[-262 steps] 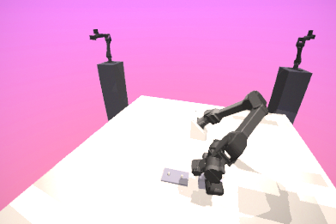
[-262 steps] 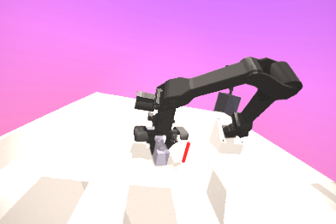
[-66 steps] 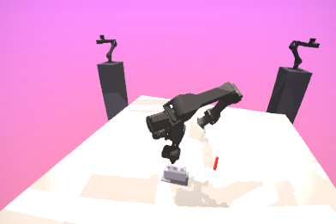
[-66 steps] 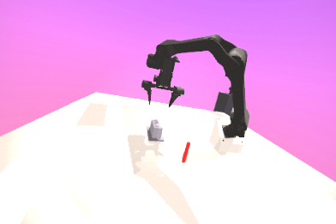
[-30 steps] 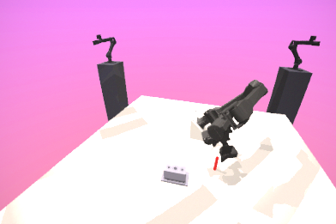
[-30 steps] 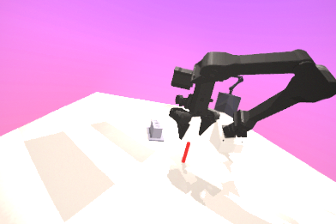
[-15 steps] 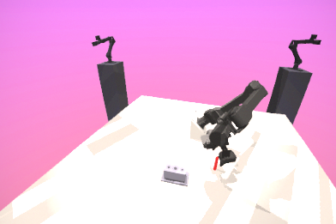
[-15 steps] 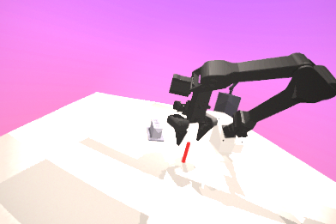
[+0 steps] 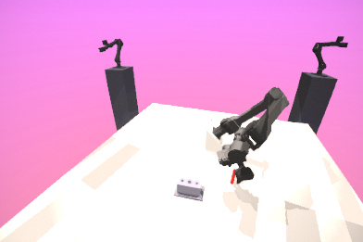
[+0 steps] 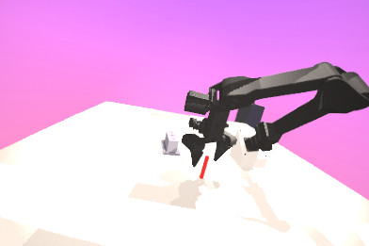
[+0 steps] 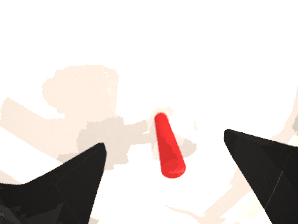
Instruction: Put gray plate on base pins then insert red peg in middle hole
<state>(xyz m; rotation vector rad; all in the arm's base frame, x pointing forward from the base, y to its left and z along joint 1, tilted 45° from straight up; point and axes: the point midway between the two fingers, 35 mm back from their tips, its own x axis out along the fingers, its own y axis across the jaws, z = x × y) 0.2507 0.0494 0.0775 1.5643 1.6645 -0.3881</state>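
The red peg lies 10 mm below my gripper tip. The rest, counted from my gripper tip: gray base: 80 mm ahead, 180 mm to the right, 40 mm below; then gray plate: 80 mm ahead, 180 mm to the right, 10 mm below.
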